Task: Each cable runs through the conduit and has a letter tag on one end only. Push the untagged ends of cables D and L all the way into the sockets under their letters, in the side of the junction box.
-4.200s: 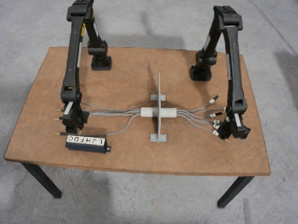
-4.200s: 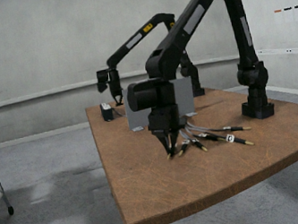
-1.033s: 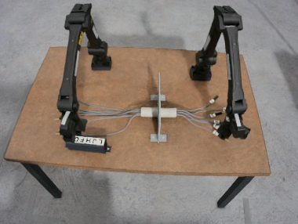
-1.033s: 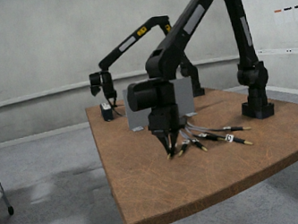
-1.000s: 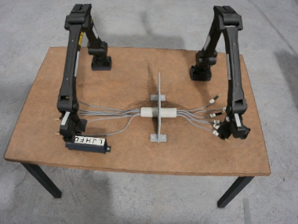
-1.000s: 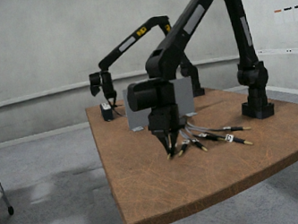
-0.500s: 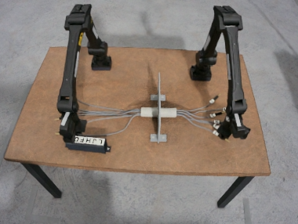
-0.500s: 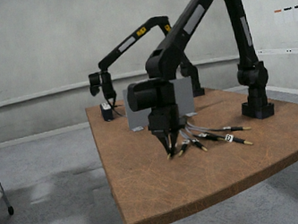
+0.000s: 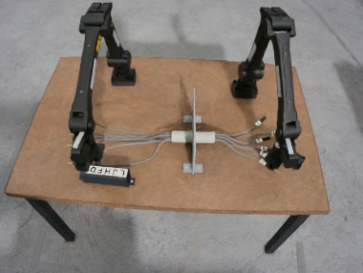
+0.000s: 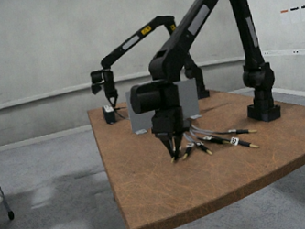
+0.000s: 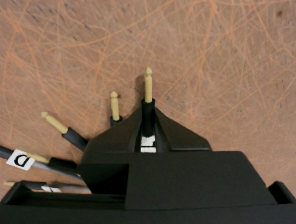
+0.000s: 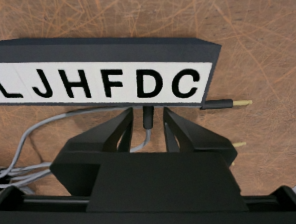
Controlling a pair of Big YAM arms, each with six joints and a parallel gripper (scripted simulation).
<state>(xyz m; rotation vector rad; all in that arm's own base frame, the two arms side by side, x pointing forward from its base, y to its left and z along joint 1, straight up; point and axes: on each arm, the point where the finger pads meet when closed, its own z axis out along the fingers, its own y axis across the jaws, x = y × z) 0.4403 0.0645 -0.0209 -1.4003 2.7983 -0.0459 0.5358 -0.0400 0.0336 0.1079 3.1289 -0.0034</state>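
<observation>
Now: left hand right at the tagged cable end.
</observation>
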